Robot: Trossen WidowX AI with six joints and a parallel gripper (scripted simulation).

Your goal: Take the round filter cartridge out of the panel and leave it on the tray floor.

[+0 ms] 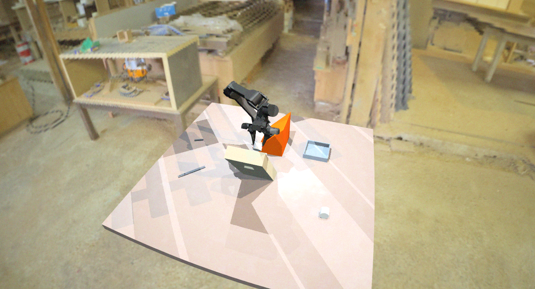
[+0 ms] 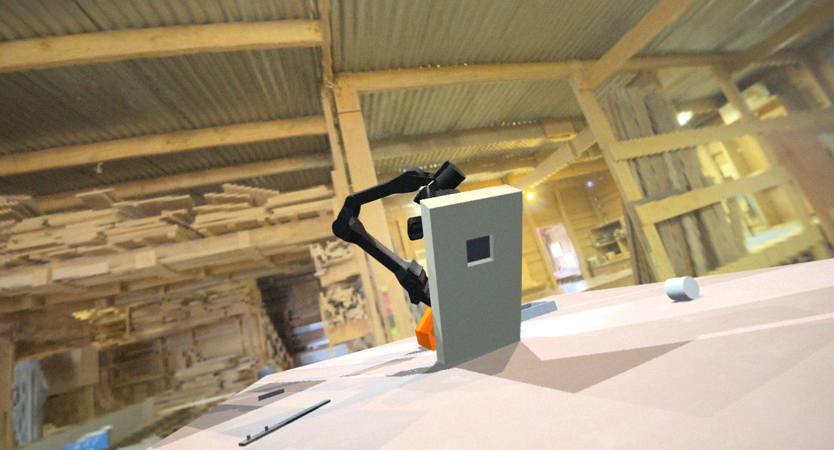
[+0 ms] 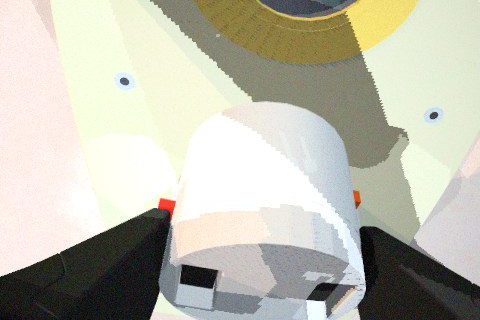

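Right now my gripper tip is 32 cm past the grey tray, 28 cm to the right of it and 22 cm above it. Also, from my gripper tip: round filter cartridge: right at my gripper tip; cream service panel: 8 cm below, 5 cm ahead, 1 cm to the right; short grey piece: 49 cm to the right, 23 cm below, 22 cm behind.
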